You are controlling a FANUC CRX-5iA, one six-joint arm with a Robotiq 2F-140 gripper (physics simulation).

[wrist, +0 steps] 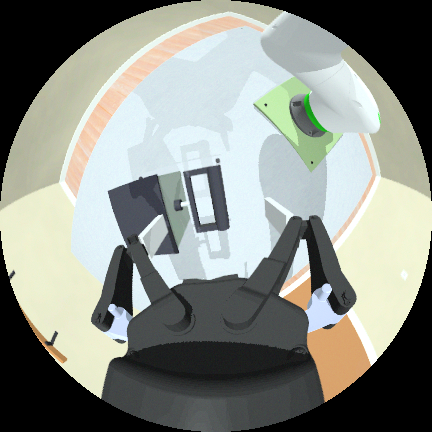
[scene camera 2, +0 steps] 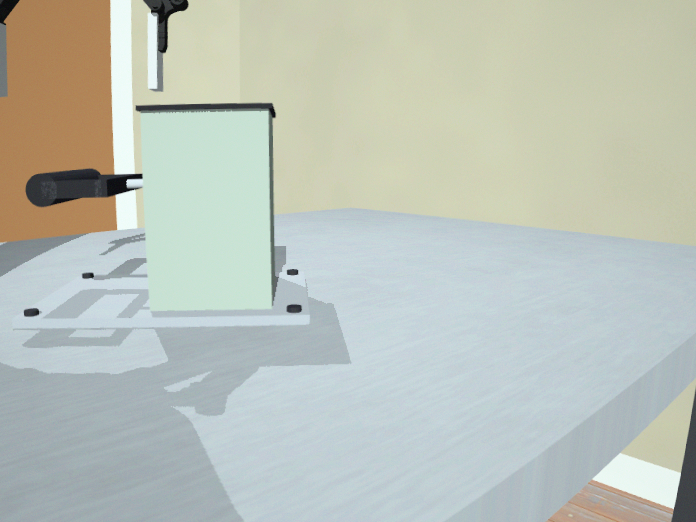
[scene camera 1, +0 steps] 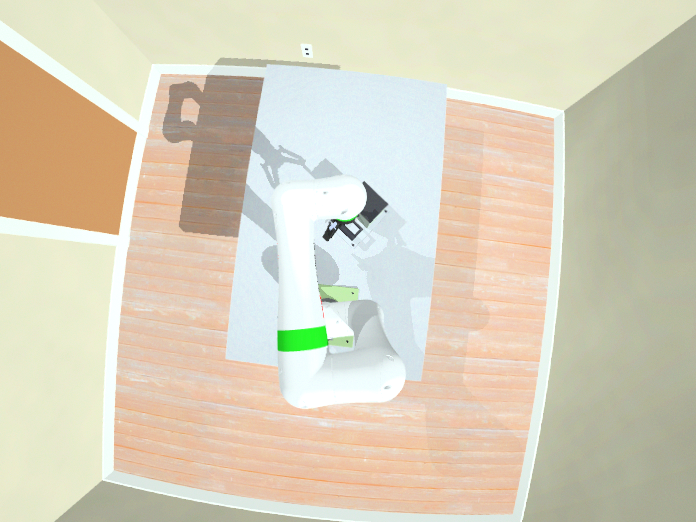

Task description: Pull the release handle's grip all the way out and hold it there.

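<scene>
The release handle's dark grip [scene camera 2: 67, 185] [wrist: 218, 197] is the bar of a rectangular frame beside a pale green housing [scene camera 2: 208, 207] with a dark top. A short light rod [scene camera 2: 134, 183] [wrist: 184, 204] joins the frame to the housing. In scene camera 1 the handle frame [scene camera 1: 353, 228] shows partly beneath the arm. My gripper [scene camera 2: 78, 56] [wrist: 213, 215] is open and empty. Its fingertips are above the level of the housing top in scene camera 2, with the grip lower down. In the wrist view one fingertip overlaps the housing top and the other is right of the grip.
The housing stands on a bolted base plate [scene camera 2: 224, 320] on the grey table [scene camera 1: 348, 123] [scene camera 2: 449, 337] [wrist: 200, 65]. The green arm mount [scene camera 1: 340, 292] [wrist: 280, 100] is beside the arm's base. The white arm [scene camera 1: 297, 269] hides part of the table in scene camera 1.
</scene>
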